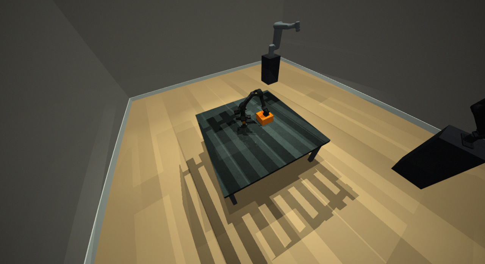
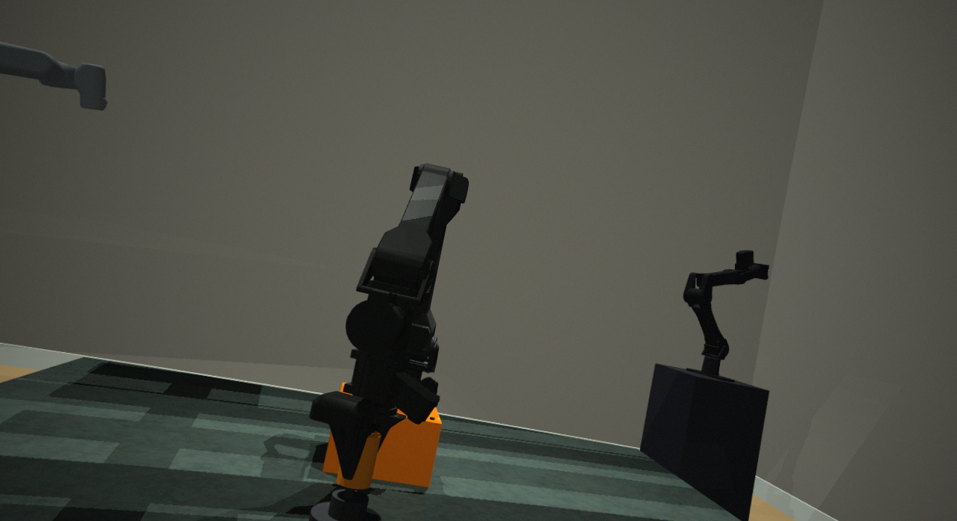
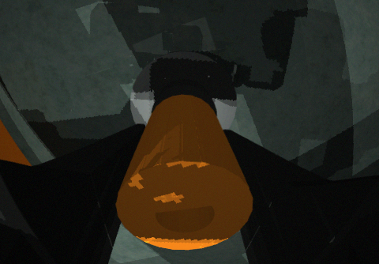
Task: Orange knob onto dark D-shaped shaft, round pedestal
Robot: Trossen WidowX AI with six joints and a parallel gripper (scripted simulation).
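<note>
My gripper tip is 4 cm above the round dark pedestal. Round my gripper tip: orange knob (2 cm above).
</note>
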